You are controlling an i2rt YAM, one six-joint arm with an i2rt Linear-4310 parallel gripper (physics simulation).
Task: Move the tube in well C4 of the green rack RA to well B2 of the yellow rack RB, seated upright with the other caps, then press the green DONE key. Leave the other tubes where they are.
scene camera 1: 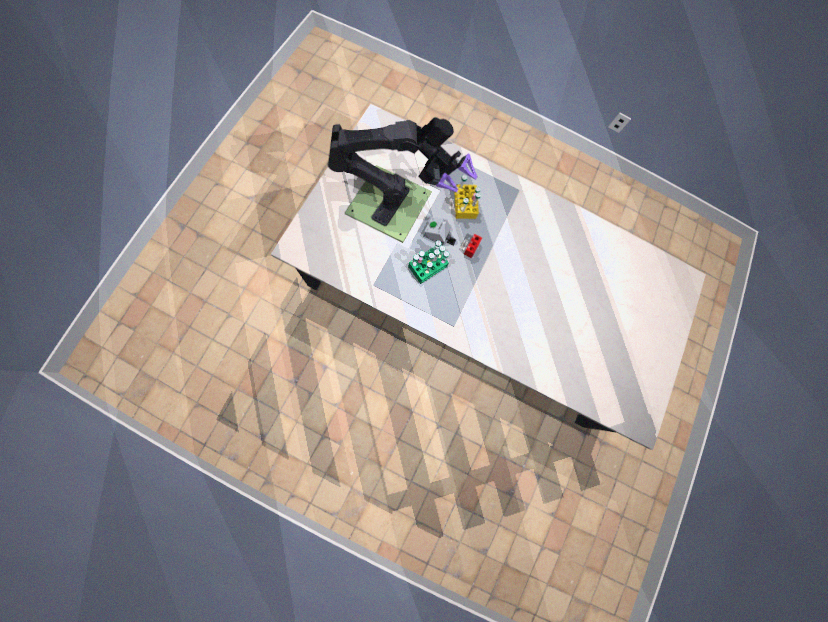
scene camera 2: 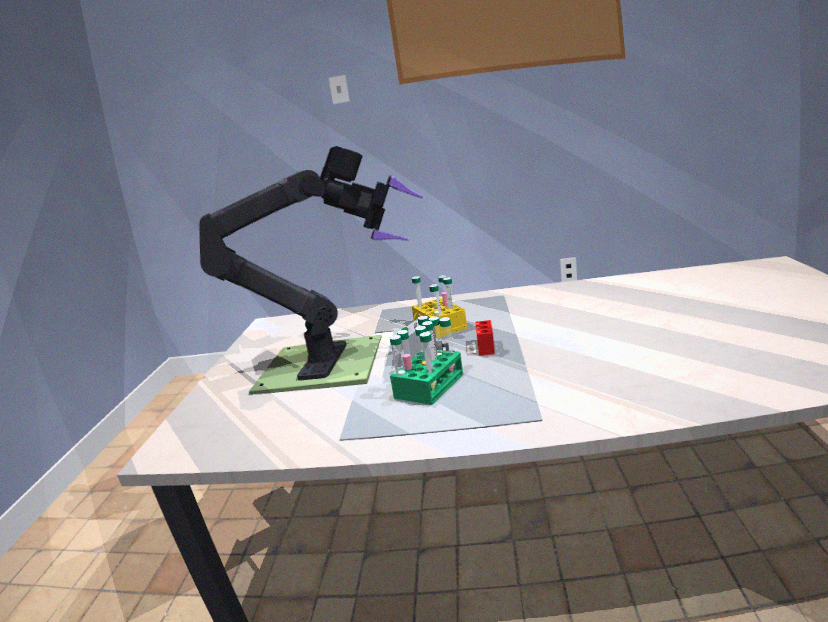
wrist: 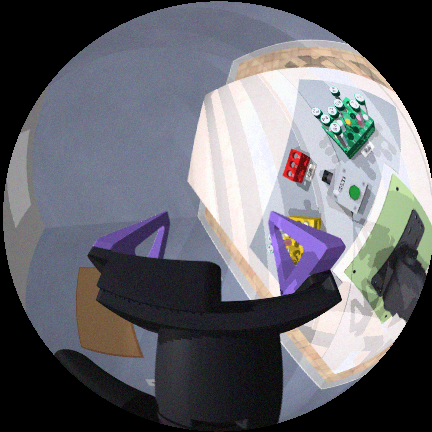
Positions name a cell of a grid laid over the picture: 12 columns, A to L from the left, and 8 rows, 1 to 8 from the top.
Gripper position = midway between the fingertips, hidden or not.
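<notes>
My gripper (scene camera 2: G3) is open, and it holds nothing. Scene camera 1 shows my gripper (scene camera 1: G3) too, and in the wrist view I can also see the gripper (wrist: G5).
</notes>
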